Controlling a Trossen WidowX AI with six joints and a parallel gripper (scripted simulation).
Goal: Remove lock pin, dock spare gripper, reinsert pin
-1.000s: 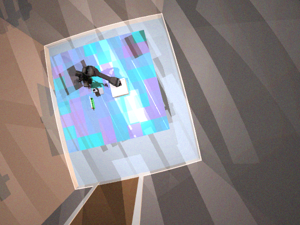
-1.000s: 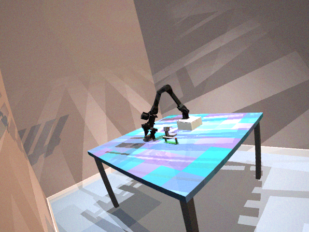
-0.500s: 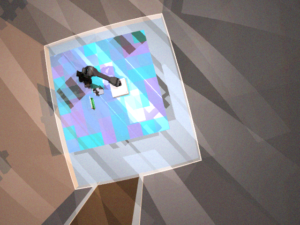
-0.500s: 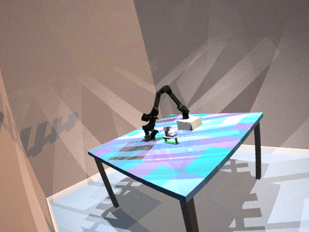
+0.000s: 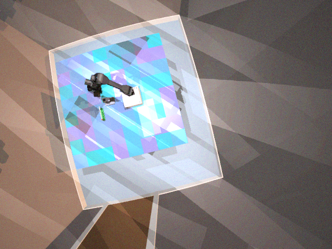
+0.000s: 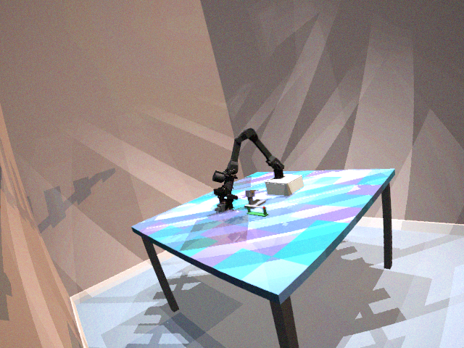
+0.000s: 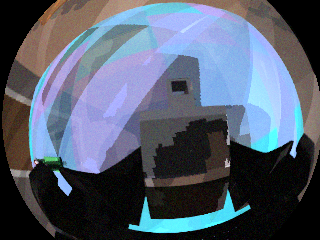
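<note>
Right now my gripper tip is 17 cm to the right of the grey mount, 10 cm past it and 4 cm below it. Also, from my gripper tip: green mount (28 cm to the left, 2 cm above, 1 cm ahead); spare gripper (1 cm above).
</note>
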